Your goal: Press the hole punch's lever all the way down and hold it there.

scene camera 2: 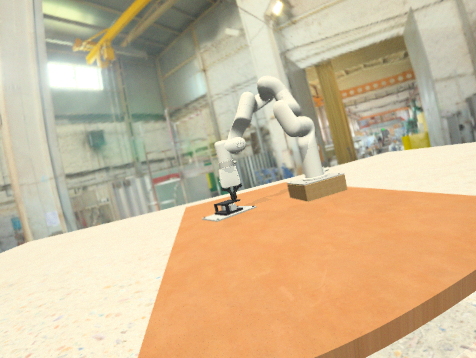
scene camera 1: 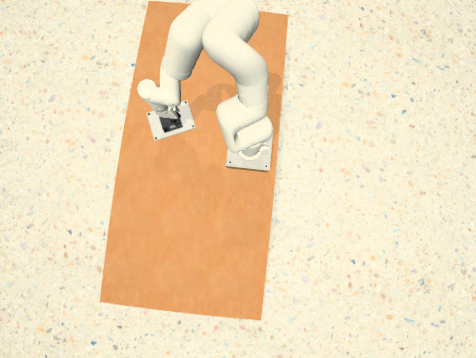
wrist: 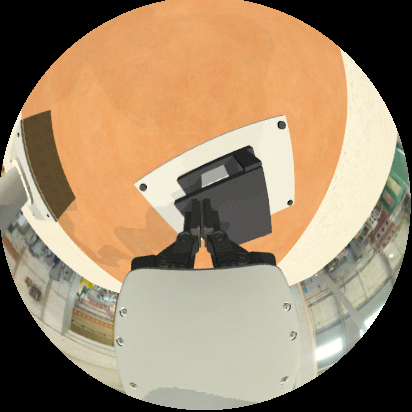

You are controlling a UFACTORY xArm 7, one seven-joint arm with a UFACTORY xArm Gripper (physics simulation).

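Frame: origin at the arm's base, x ahead, y left, z up, level; metres.
Where they show: gripper, fingertip midpoint: (scene camera 2: 234, 200) (scene camera 1: 174, 120) (wrist: 201, 209); arm's base, origin of the base link: (scene camera 2: 314, 178) (scene camera 1: 249, 148).
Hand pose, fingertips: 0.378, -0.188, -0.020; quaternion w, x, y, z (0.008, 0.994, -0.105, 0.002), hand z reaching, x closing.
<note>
Each offset is from my fingertips to the top centre of the thing, as dx, dy, dz. Level surfaces: height alone.
The hole punch is black with a flat, dark lever @(+0.033, -0.029, +0.000) (wrist: 245, 205) on top. The hole punch @(+0.037, -0.028, +0.000) (scene camera 1: 171, 125) (scene camera 2: 227, 206) is mounted on a white plate (scene camera 1: 187, 120) (scene camera 2: 212, 218) (wrist: 280, 165) with dark screws at its corners. The lever still stands above the punch's body, with a gap below its front edge. My gripper (scene camera 2: 235, 200) (wrist: 201, 209) is shut and empty, pointing down. In the wrist view its fingertips overlap the left part of the lever near the front edge. Whether they touch it cannot be told. In scene camera 1 the arm partly hides the fingers.
The orange table top @(dz -0.064) (scene camera 1: 190, 225) (scene camera 2: 280, 260) (wrist: 200, 65) lies under the plate. The arm's base stands on a wooden block (scene camera 2: 317, 187) (wrist: 50, 165) to one side of the punch. The table's long edge runs near the plate's outer side.
</note>
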